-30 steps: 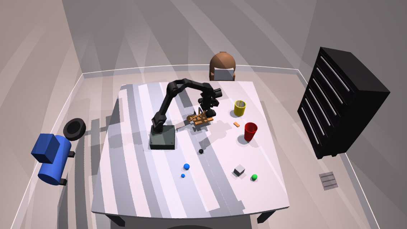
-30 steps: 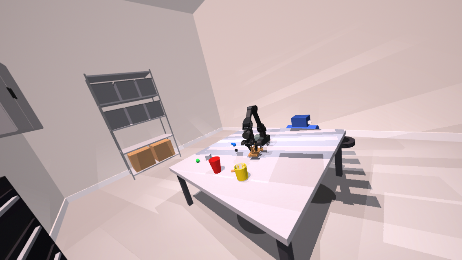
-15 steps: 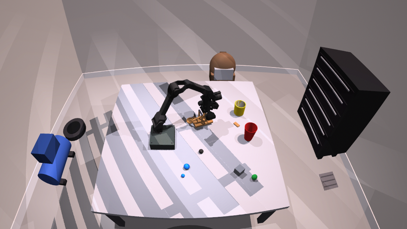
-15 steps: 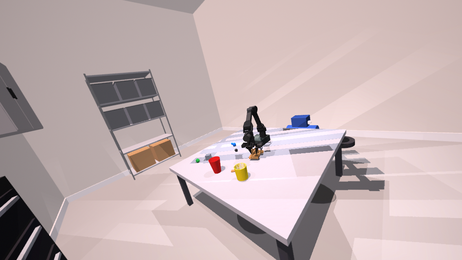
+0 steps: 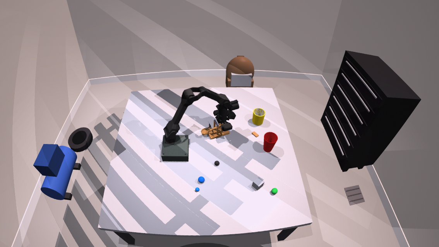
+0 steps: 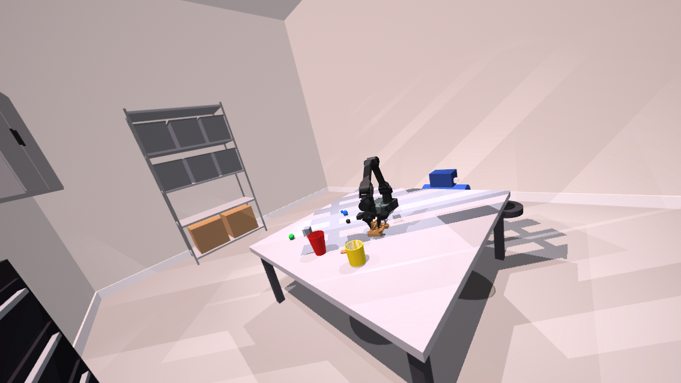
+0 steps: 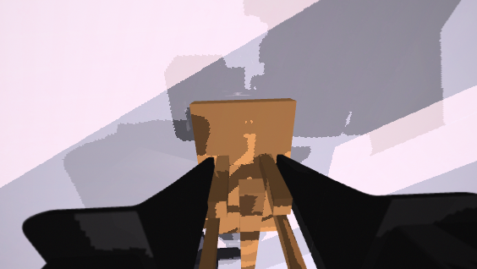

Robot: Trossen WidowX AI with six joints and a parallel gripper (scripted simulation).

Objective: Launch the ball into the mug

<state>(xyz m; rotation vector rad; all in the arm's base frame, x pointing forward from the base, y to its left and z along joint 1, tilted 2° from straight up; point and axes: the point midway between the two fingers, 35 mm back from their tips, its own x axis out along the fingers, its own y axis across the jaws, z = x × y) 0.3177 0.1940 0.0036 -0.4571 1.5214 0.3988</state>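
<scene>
Now: the black ball 290 mm to the right of my gripper tip, 20 mm below it and 10 mm ahead of it. The rest, counted from my gripper tip: yellow mug (250 mm ahead, 140 mm to the left); wooden catapult (60 mm behind, 30 mm to the right, 20 mm above); small orange block (240 mm ahead, 30 mm below, 10 mm to the left).
</scene>
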